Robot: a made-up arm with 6 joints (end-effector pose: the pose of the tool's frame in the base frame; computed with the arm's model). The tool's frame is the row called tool. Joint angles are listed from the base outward.
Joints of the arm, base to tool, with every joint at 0 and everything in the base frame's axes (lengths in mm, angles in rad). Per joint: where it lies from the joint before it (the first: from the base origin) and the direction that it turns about. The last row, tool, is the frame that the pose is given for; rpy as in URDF.
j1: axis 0 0 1 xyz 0 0 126
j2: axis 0.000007 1 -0.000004 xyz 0 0 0
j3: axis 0.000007 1 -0.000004 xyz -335 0 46
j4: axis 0.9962 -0.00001 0.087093 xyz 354 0 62
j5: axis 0.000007 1 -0.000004 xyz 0 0 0
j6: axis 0.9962 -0.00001 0.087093 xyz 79 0 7
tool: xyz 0 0 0 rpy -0.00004 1.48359 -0.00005
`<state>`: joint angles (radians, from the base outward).
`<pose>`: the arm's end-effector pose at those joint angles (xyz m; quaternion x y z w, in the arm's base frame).
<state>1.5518 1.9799 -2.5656 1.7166 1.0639 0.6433</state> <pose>-0.0598 0.4613 0.6943 0.2947 -0.4606 -0.6674 0.5055</pose>
Working (the frame after each row of the table, in the pose's form):
after j1: 0.0000 0.0000 0.1260 0.0000 0.0000 0.7004 0.7138
after j2: 0.0000 0.0000 0.1260 -0.5855 0.5967 0.3843 0.3917
after j3: 0.0033 0.1754 0.4151 0.2022 -0.2061 0.6705 0.6834
after j4: 0.0083 0.4361 0.6624 0.6338 0.3575 0.6387 0.2501
after j5: 0.0083 0.4361 0.6624 0.2222 0.4349 0.8719 0.0343
after j6: -0.0598 0.4613 0.6943 -0.2336 -0.6811 -0.6912 0.0615

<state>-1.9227 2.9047 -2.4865 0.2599 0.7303 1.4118</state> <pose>-0.2370 -0.6847 0.0053 0.9482 -0.1637 0.0413 0.2691</pose>
Working (the frame after each row of the table, in the pose's form):
after j1: 0.0000 0.0000 0.1260 0.0000 0.0000 -0.8200 0.5724
after j2: 0.0000 0.0000 0.1260 0.8142 0.5684 -0.0969 0.0676
after j3: -0.1160 -0.3158 0.1599 0.1702 0.1188 -0.8021 0.5599
after j4: -0.2362 -0.6431 0.0728 0.2424 0.0124 -0.8044 0.5423
after j5: -0.2362 -0.6431 0.0728 0.5136 0.2052 -0.6648 0.5021
after j6: -0.2370 -0.6847 0.0053 0.7270 -0.3025 -0.6101 0.0878

